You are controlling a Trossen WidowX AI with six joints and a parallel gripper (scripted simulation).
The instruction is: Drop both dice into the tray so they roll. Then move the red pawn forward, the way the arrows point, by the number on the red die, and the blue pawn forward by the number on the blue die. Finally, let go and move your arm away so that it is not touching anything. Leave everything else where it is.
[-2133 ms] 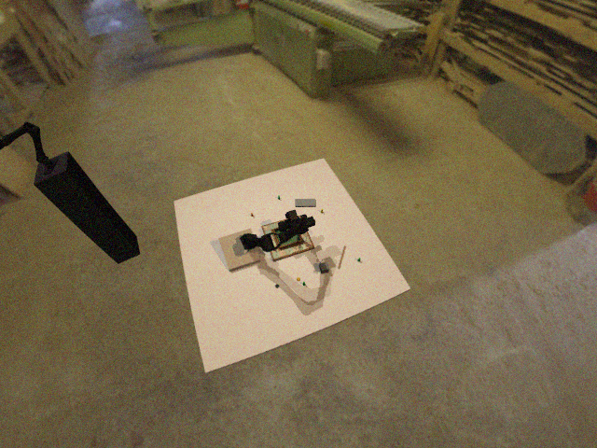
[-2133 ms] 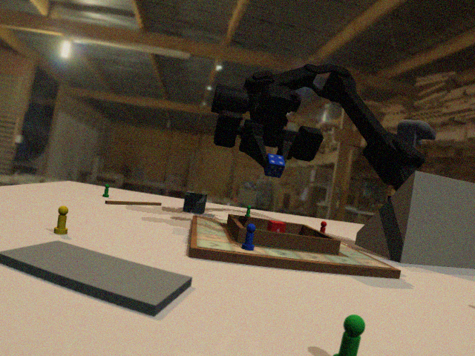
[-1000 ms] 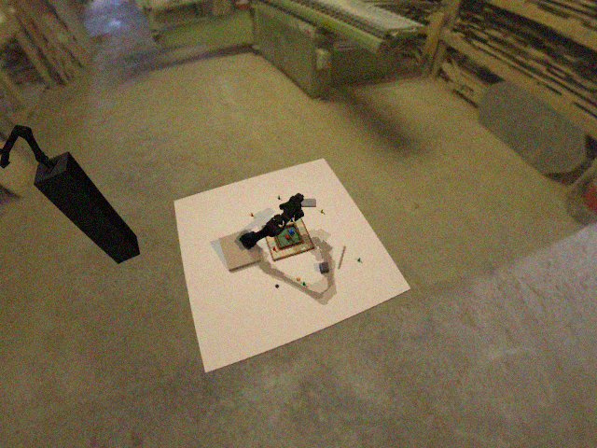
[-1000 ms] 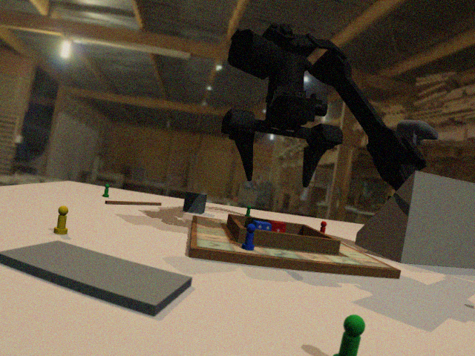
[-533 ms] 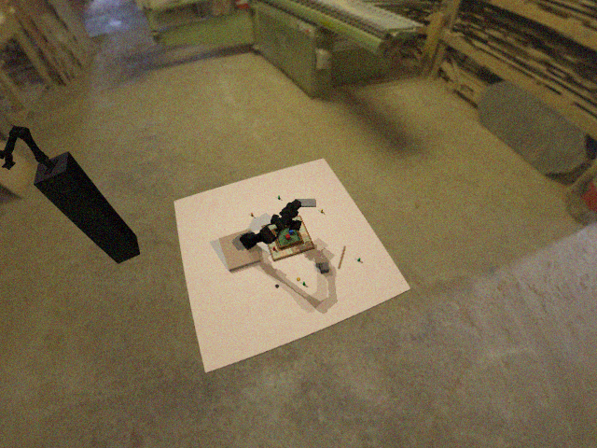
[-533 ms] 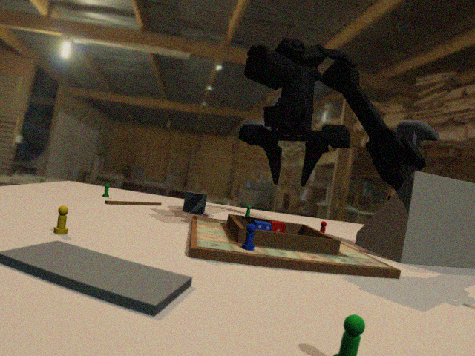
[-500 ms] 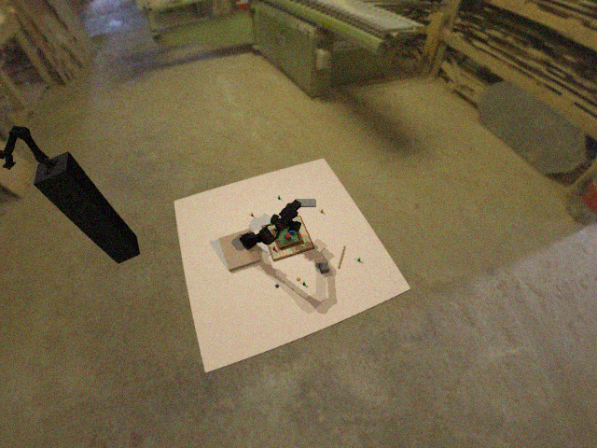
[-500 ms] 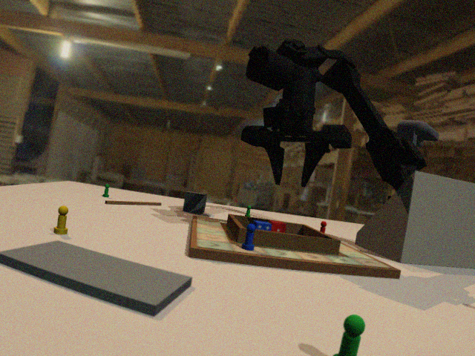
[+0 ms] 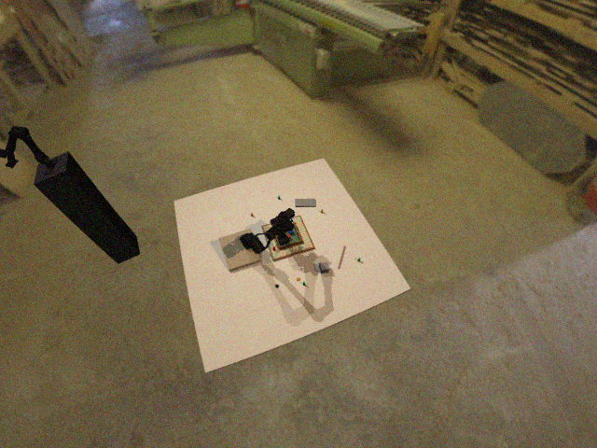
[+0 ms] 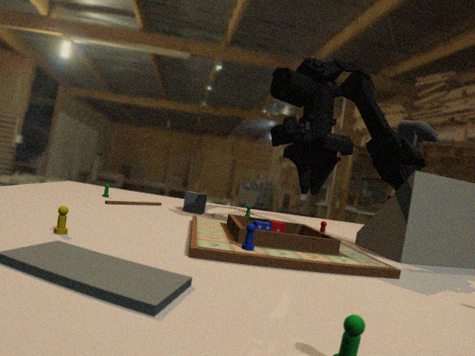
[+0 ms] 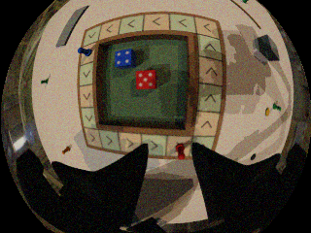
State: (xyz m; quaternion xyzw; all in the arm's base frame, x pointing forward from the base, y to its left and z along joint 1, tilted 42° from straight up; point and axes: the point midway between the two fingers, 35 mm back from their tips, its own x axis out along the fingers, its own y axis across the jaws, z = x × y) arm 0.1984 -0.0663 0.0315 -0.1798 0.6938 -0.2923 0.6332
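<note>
Now: gripper tip 7 cm above the red pawn, 5 cm past it and 1 cm to the left of it. Also, from my gripper tip: grey block (29 cm to the right, 16 cm ahead, 7 cm below); then blue pawn (16 cm ahead, 13 cm to the left, 7 cm below); then yellow pawn (39 cm ahead, 11 cm to the left, 8 cm below).
</note>
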